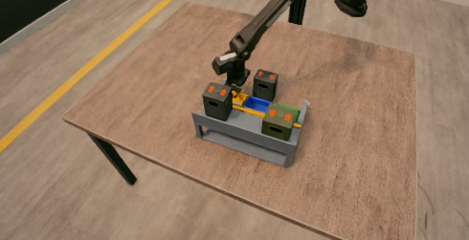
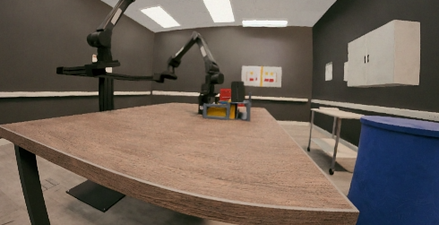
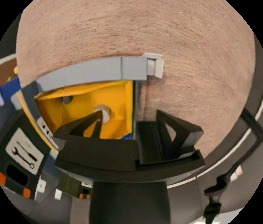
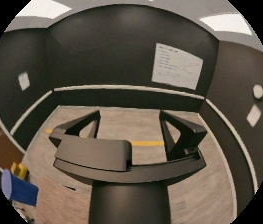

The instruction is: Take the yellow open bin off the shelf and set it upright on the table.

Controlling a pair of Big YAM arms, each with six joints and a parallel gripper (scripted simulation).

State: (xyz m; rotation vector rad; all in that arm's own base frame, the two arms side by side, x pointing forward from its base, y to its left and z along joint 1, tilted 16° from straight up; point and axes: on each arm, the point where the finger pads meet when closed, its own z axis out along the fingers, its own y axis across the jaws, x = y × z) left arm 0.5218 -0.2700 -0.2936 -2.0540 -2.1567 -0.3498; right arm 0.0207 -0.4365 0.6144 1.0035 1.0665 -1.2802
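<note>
Now: the yellow open bin 80 mm ahead of my left hand, 10 mm to the left of it and 10 mm below it. Round my left hand: grey shelf: 120 mm to the left, 100 mm ahead, 10 mm above; then dark lidded bin: 100 mm to the left, 60 mm behind, 10 mm above.
</note>
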